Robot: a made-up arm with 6 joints.
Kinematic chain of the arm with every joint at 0, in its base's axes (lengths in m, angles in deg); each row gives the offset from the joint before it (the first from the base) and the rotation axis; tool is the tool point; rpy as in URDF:
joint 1: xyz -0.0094 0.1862 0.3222 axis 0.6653 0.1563 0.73
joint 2: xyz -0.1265 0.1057 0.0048 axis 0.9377 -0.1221 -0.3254
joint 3: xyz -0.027 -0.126 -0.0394 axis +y
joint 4: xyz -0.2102 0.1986 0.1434 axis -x
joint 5: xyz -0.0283 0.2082 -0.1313 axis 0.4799 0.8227 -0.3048
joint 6: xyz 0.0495 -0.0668 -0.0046 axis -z
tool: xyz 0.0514 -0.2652 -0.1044 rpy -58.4 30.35 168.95
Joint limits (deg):
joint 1: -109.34..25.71
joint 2: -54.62..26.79
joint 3: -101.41..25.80
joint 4: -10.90..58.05
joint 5: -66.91..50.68
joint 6: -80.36..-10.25
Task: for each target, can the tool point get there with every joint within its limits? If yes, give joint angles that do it. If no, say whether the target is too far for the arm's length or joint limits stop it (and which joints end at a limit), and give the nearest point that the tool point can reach.
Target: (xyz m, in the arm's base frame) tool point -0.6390 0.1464 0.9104
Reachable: no: joint limits stop it (at a limit: joint 1, joint 2, joint 4, joint 5) | nearest point -0.4063 0.2938 0.6724 | short by 0.364 m
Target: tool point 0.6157 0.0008 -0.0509
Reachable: no: joint limits stop it (at a limit: joint 1, joint 4, joint 5, joint 6) | nearest point 0.4074 0.0849 0.0306 | short by 0.239 m
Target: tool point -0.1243 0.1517 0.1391
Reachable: yes | joints -69.54 3.23 -43.51 22.30 12.25 -24.14
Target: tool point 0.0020 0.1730 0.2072
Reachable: yes | joints -92.21 -46.25 -51.29 13.25 1.27 -45.21
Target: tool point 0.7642 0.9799 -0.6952
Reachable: no: too far | nearest point 0.2652 0.4993 -0.1345 | short by 0.891 m
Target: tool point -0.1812 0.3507 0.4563
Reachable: yes | joints 9.71 19.83 -55.62 15.46 -30.24 -51.84
